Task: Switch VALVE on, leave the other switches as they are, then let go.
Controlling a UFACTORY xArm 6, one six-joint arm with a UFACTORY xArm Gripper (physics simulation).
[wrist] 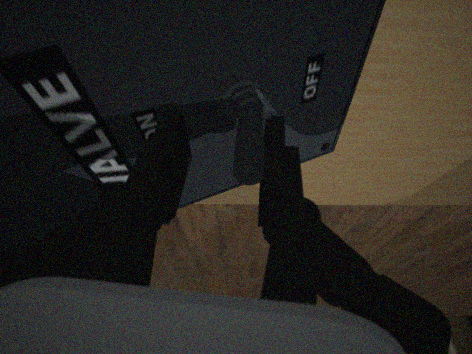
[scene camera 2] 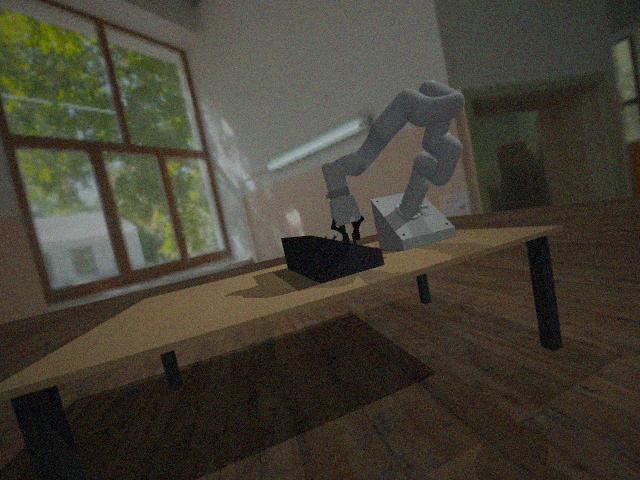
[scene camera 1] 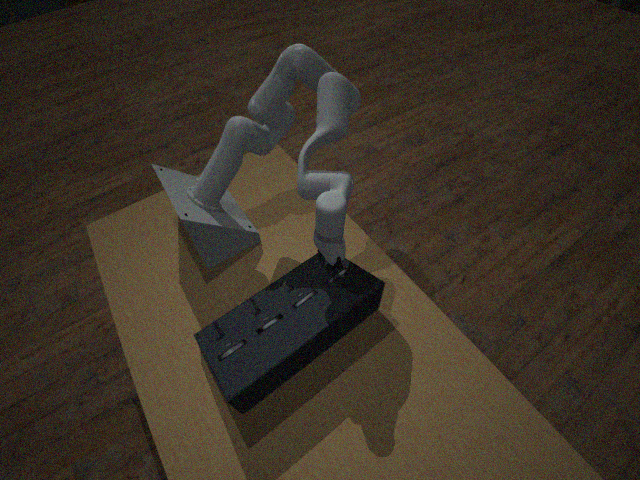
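Pixels of known places: gripper, fingertip midpoint: (wrist: 225, 137) (scene camera 2: 352, 241) (scene camera 1: 327, 263); arm's base, link origin: (scene camera 2: 407, 211) (scene camera 1: 203, 199).
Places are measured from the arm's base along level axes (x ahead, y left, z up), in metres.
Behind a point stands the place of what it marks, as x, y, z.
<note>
The dark switch box (scene camera 1: 289, 351) @(0.611, 0.016, -0.005) (scene camera 2: 320, 260) @(0.562, 0.330, -0.091) (wrist: 150, 40) @(0.435, 0.206, -0.066) stands on the table. In the wrist view, the VALVE label (wrist: 80, 120) @(0.465, 0.232, -0.052) is at the left, the ON label (wrist: 146, 123) @(0.443, 0.240, -0.061) is partly covered by the left finger, and the OFF label (wrist: 313, 79) @(0.363, 0.231, -0.094) is in full view. The VALVE lever (wrist: 247, 150) @(0.399, 0.231, -0.038) stands up at the OFF end of its slot, which runs toward ON. My gripper (scene camera 1: 338, 263) @(0.407, 0.246, -0.062) (scene camera 2: 351, 241) @(0.407, 0.246, -0.062) (wrist: 225, 137) @(0.407, 0.246, -0.062) is low over the box's far end, shut on this lever, with one finger on each side. The contact is dark.
Three other switches (scene camera 1: 231, 350) @(0.515, -0.112, -0.051) (scene camera 1: 269, 322) @(0.494, 0.009, -0.053) (scene camera 1: 305, 298) @(0.481, 0.129, -0.051) lie in a row along the box in scene camera 1; their labels are not readable. The wooden table (scene camera 1: 465, 387) @(0.901, 0.398, -0.168) (scene camera 2: 180, 315) @(1.042, 0.263, -0.168) bears the box. The arm's slanted base (scene camera 1: 175, 191) @(-0.006, -0.072, 0.073) (scene camera 2: 429, 232) @(-0.022, 0.110, -0.117) stands behind it.
</note>
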